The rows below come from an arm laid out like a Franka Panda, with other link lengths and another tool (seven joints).
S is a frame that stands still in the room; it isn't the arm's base.
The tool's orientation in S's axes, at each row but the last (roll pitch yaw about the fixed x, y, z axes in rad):
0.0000 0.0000 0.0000
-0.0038 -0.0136 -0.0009
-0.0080 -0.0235 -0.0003
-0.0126 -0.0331 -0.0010
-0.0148 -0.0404 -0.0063
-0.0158 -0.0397 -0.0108
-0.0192 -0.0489 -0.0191
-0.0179 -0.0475 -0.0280
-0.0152 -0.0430 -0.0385
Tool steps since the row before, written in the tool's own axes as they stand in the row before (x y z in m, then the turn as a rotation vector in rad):
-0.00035 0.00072 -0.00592 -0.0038 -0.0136 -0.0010
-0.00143 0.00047 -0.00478 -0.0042 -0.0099 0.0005
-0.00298 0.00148 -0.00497 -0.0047 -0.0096 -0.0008
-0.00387 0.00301 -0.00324 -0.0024 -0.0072 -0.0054
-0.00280 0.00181 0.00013 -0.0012 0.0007 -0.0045
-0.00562 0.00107 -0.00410 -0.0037 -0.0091 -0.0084
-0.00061 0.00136 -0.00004 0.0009 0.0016 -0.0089
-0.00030 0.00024 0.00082 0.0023 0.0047 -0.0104
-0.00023 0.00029 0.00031 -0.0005 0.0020 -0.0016
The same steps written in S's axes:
-0.00035 0.00072 -0.00592 -0.0038 -0.0136 -0.0010
-0.00136 0.00045 -0.00480 -0.0042 -0.0099 0.0005
-0.00286 0.00144 -0.00505 -0.0047 -0.0096 -0.0008
-0.00376 0.00297 -0.00340 -0.0022 -0.0073 -0.0054
-0.00279 0.00183 -0.00001 -0.0010 0.0006 -0.0046
-0.00544 0.00106 -0.00434 -0.0035 -0.0092 -0.0084
-0.00058 0.00137 -0.00010 0.0014 0.0014 -0.0089
-0.00033 0.00026 0.00080 0.0029 0.0044 -0.0104
-0.00023 0.00030 0.00030 -0.0004 0.0020 -0.0017

